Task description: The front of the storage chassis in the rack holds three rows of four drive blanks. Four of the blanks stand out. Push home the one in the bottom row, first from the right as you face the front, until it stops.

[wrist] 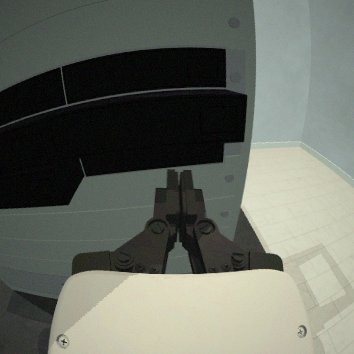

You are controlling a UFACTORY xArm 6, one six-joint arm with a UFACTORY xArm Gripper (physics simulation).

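The dark bottom-row blank, first from the right, shows as a low strip at the right end of the chassis front. Its upper part is hidden behind the middle-row blank that stands out above it. Its right end lines up closely with the top-row blank, so it looks about level with the front; its exact depth is hard to tell. My gripper is shut and empty, its tips at or just below the strip's lower edge. Contact cannot be made out. Another bottom-row blank stands out at the left.
The grey-green rack front continues below the blanks, and its right side has round fasteners. A pale bracket sits at the bottom row's right end. A tiled floor and a pale blue wall lie to the right.
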